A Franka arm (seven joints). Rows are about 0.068 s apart.
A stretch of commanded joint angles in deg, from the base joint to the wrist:
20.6 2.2 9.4 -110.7 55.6 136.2 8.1
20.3 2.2 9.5 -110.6 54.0 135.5 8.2
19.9 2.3 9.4 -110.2 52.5 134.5 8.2
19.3 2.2 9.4 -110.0 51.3 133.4 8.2
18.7 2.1 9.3 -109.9 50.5 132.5 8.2
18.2 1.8 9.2 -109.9 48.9 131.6 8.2
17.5 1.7 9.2 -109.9 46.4 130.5 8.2
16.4 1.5 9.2 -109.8 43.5 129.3 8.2
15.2 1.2 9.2 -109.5 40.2 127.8 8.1
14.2 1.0 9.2 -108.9 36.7 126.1 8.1
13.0 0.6 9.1 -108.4 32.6 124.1 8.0
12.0 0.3 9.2 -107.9 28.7 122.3 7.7
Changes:
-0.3 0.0 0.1 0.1 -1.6 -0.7 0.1
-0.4 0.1 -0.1 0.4 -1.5 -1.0 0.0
-0.6 -0.1 0.0 0.2 -1.2 -1.1 0.0
-0.6 -0.1 -0.1 0.1 -0.8 -0.9 0.0
-0.5 -0.3 -0.1 0.0 -1.6 -0.9 0.0
-0.7 -0.1 0.0 0.0 -2.5 -1.1 0.0
-1.1 -0.2 0.0 0.1 -2.9 -1.2 0.0
-1.2 -0.3 0.0 0.3 -3.3 -1.5 -0.1
-1.0 -0.2 0.0 0.6 -3.5 -1.7 0.0
-1.2 -0.4 -0.1 0.5 -4.1 -2.0 -0.1
-1.0 -0.3 0.1 0.5 -3.9 -1.8 -0.3

